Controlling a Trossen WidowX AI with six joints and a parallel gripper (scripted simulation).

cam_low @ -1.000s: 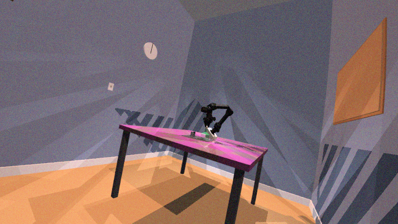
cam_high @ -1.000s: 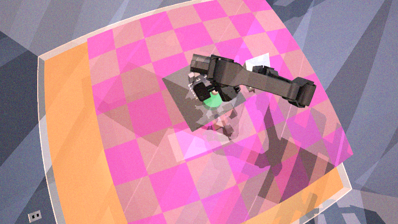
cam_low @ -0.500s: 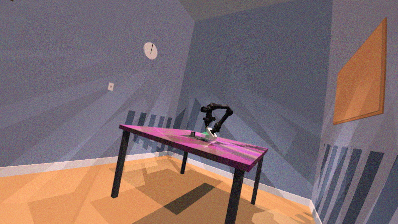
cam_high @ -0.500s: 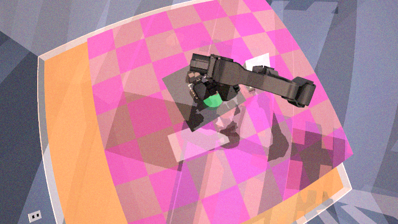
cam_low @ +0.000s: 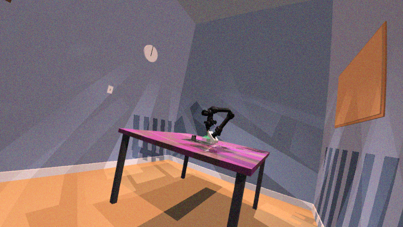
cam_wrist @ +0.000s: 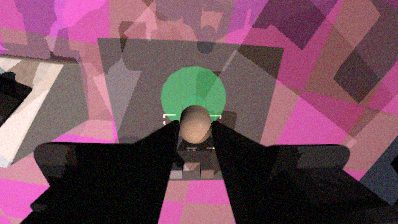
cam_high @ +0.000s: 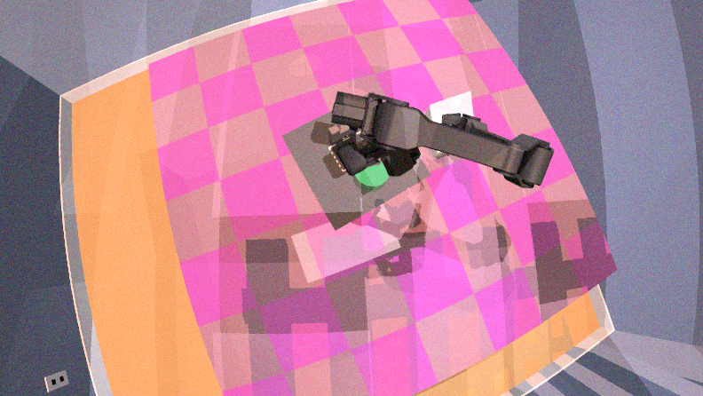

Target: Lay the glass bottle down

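The glass bottle lies 50 mm below my gripper tip. Round my gripper tip: dark grey mat 140 mm below, 70 mm to the right, 20 mm ahead.
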